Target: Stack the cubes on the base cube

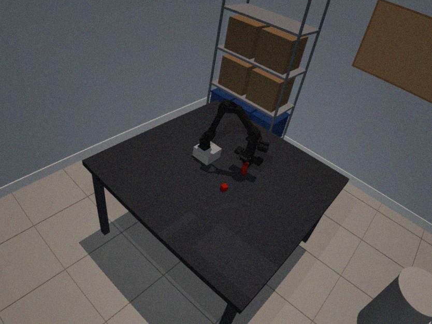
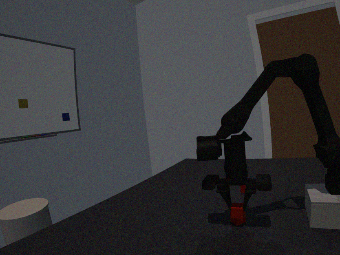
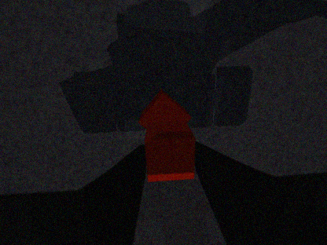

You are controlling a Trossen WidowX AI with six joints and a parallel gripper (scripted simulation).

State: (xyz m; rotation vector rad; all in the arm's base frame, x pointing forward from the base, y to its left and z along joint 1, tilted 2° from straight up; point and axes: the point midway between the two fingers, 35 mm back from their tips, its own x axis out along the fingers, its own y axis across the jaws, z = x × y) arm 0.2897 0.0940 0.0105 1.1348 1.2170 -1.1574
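My gripper tip is now 240 mm to the left of the red cube, 30 mm above it and 10 mm short of it.
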